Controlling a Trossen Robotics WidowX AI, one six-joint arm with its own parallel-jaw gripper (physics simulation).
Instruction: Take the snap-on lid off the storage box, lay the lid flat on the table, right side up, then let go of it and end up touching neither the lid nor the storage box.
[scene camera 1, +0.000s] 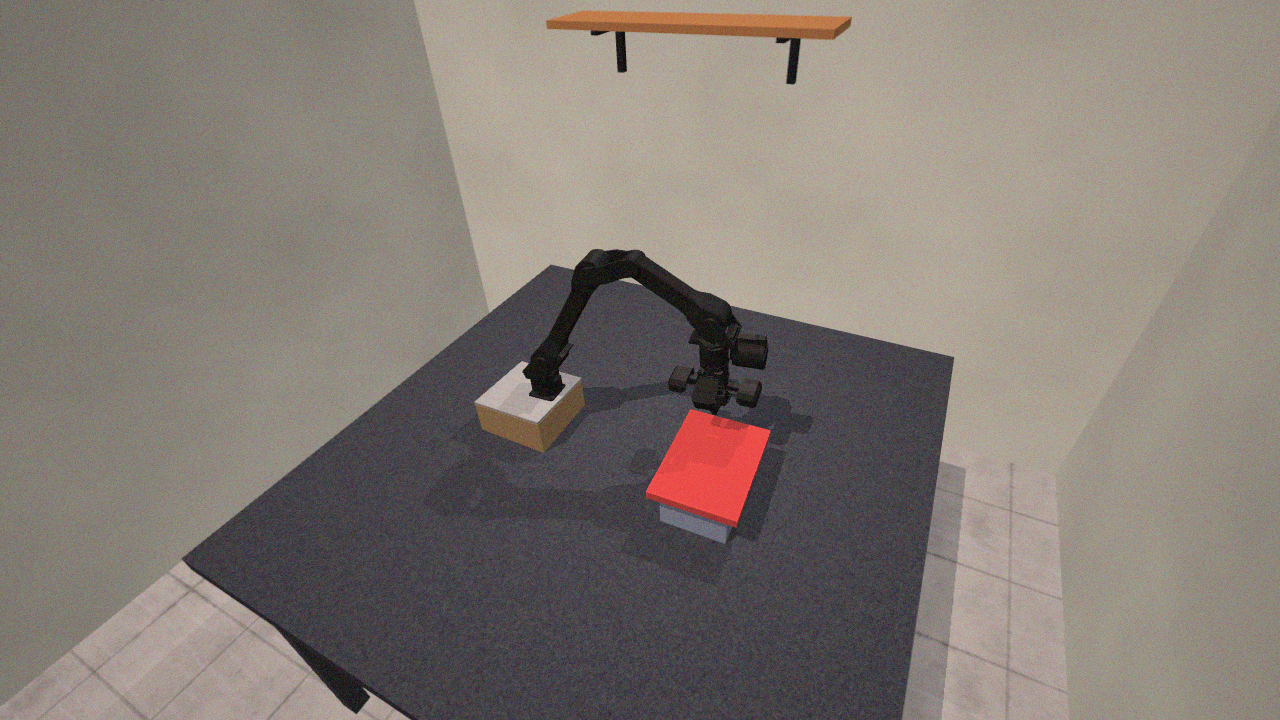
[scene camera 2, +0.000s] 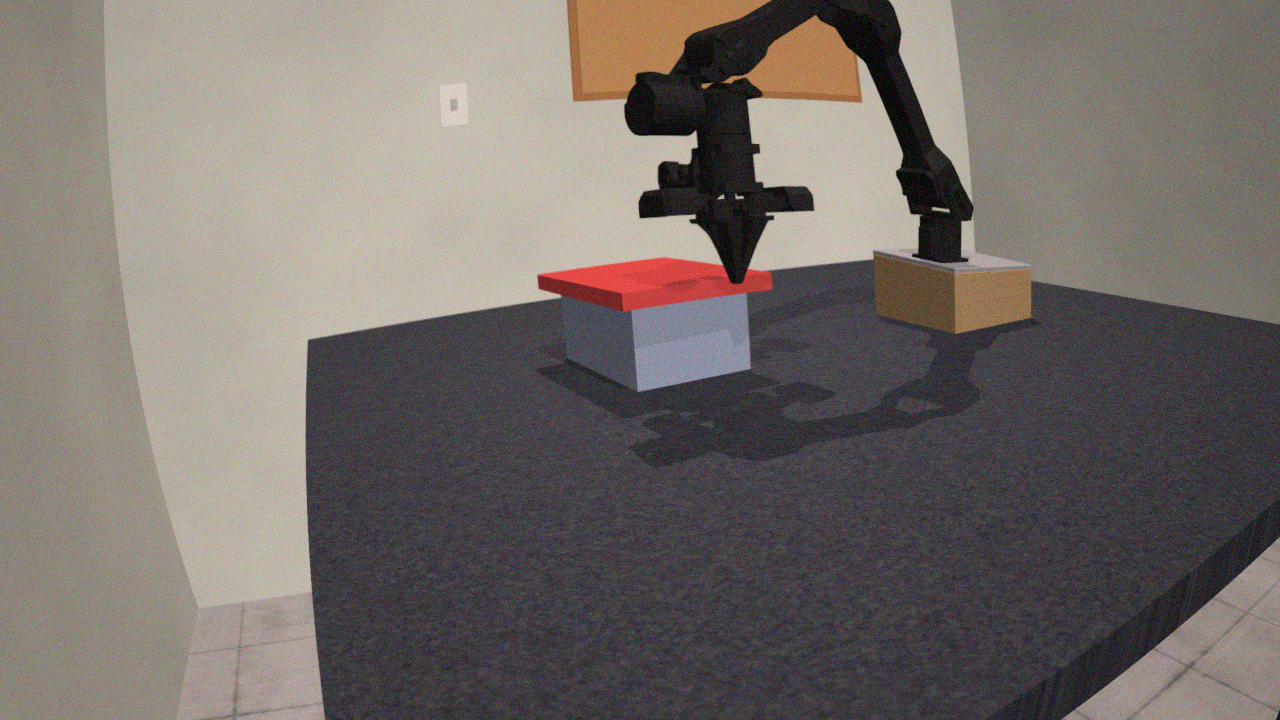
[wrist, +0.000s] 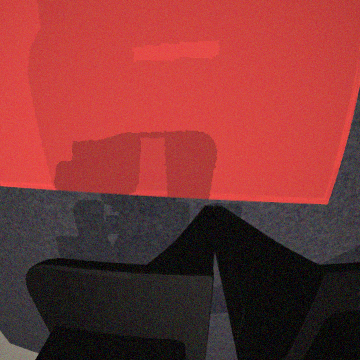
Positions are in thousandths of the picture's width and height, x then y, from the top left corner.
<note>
I see my gripper (scene camera 2: 575, 394), a red lid (scene camera 1: 554, 652) and a blue-grey storage box (scene camera 2: 503, 485).
The red lid shows as well in scene camera 2 (scene camera 2: 496, 397) and in the wrist view (wrist: 668, 299). The blue-grey storage box shows as well in scene camera 1 (scene camera 1: 561, 738). My gripper is seen too in scene camera 1 (scene camera 1: 558, 574) and in the wrist view (wrist: 590, 593).
</note>
